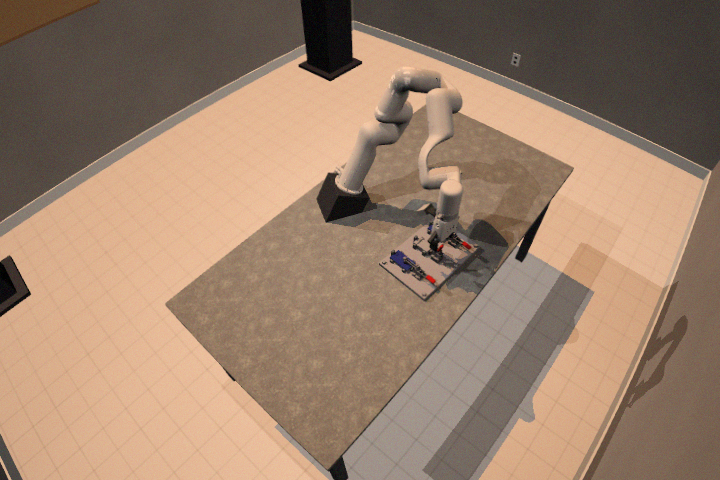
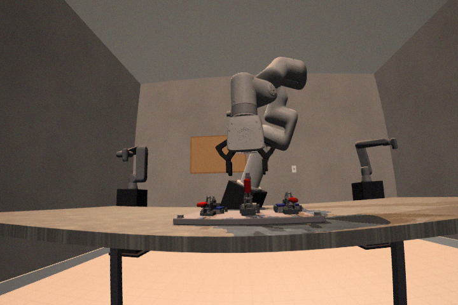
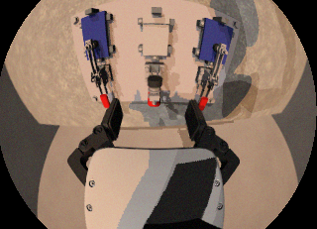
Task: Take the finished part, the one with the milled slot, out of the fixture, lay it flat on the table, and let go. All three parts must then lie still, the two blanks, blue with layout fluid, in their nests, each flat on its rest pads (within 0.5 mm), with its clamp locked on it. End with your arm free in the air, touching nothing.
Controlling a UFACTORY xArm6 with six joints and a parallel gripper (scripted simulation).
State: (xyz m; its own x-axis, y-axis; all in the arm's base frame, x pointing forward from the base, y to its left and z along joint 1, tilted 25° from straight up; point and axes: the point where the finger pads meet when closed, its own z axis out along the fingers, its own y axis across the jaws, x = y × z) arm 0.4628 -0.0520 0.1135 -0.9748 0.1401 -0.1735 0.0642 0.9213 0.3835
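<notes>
Now: hand 8 cm past the grey finished part, 1 cm to the right of it and 10 cm above it. Also, from my hand: blue blank: 8 cm behind, 12 cm to the left, 10 cm below; fixture plate: 3 cm behind, 12 cm below.
</notes>
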